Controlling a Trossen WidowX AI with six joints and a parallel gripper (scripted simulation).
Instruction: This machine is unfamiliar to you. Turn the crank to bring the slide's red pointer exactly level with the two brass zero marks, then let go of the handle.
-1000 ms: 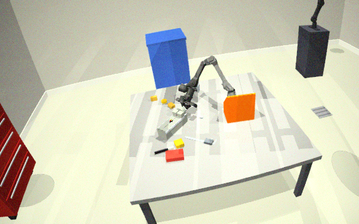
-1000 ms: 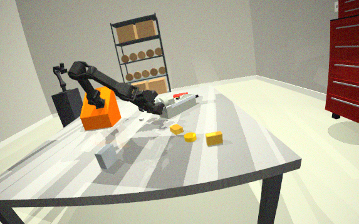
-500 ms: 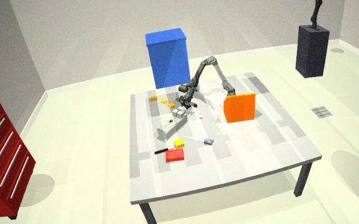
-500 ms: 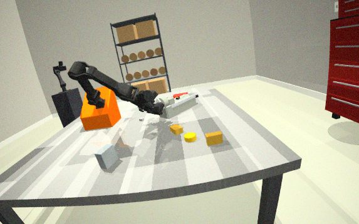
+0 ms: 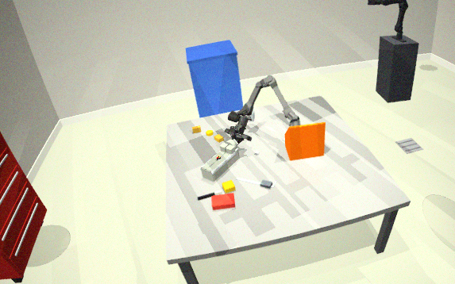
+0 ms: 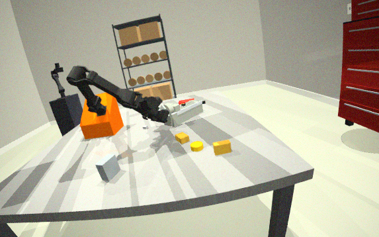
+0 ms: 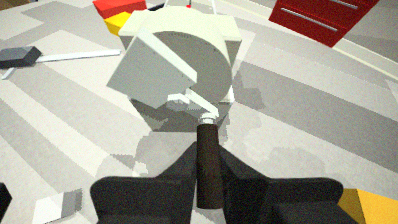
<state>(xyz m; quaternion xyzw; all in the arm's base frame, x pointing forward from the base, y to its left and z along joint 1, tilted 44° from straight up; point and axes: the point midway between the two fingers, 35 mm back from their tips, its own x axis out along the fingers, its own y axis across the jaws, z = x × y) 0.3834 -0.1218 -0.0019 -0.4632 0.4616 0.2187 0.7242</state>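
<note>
Now: the dark brown crank handle 3 cm above my gripper tip, 1 cm to the right of it and 1 cm behind it. Also, from my gripper tip: yellow block 34 cm to the left, 5 cm ahead, 3 cm below; grey cube 39 cm to the right, 17 cm behind, 1 cm below; red pointer 15 cm to the left, 10 cm ahead, 4 cm above.
</note>
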